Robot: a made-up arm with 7 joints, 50 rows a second.
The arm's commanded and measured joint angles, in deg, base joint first. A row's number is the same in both.
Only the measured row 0 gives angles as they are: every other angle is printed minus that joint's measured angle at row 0.
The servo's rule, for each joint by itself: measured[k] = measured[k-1] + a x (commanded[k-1-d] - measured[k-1]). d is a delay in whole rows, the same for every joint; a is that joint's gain. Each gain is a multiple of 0.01, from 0.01 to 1. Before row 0 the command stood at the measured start. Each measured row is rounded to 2 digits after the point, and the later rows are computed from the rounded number. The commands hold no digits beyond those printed.
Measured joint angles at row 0: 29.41, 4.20, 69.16, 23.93, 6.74, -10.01, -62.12
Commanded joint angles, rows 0 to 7: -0.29, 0.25, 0.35, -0.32, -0.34, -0.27, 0.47; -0.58, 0.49, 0.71, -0.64, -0.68, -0.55, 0.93; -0.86, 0.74, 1.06, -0.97, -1.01, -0.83, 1.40; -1.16, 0.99, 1.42, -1.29, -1.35, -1.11, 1.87; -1.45, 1.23, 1.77, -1.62, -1.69, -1.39, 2.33; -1.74, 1.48, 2.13, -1.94, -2.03, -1.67, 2.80; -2.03, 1.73, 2.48, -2.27, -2.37, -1.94, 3.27; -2.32, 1.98, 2.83, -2.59, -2.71, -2.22, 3.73
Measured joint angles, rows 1 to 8: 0.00, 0.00, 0.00, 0.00, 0.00, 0.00, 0.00; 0.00, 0.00, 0.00, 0.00, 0.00, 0.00, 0.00; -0.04, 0.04, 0.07, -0.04, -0.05, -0.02, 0.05; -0.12, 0.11, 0.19, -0.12, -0.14, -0.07, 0.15; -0.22, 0.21, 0.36, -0.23, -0.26, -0.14, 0.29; -0.35, 0.33, 0.56, -0.37, -0.41, -0.23, 0.46; -0.50, 0.47, 0.79, -0.53, -0.59, -0.33, 0.67; -0.67, 0.63, 1.04, -0.71, -0.79, -0.45, 0.90
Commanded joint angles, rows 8 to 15: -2.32, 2.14, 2.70, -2.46, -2.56, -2.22, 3.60; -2.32, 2.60, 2.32, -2.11, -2.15, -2.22, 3.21; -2.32, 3.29, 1.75, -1.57, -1.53, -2.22, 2.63; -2.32, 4.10, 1.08, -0.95, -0.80, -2.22, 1.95; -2.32, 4.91, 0.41, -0.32, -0.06, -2.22, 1.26; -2.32, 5.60, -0.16, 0.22, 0.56, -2.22, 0.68; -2.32, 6.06, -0.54, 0.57, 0.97, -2.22, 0.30; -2.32, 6.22, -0.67, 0.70, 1.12, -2.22, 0.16
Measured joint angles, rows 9 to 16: -0.86, 0.81, 1.31, -0.91, -1.01, -0.58, 1.16; -1.06, 1.00, 1.60, -1.13, -1.25, -0.73, 1.44; -1.24, 1.18, 1.81, -1.30, -1.43, -0.86, 1.68; -1.39, 1.41, 1.91, -1.41, -1.53, -0.98, 1.85; -1.52, 1.71, 1.88, -1.43, -1.53, -1.09, 1.94; -1.63, 2.09, 1.73, -1.37, -1.43, -1.19, 1.94; -1.73, 2.54, 1.48, -1.23, -1.24, -1.28, 1.87; -1.81, 3.03, 1.17, -1.04, -0.99, -1.36, 1.74
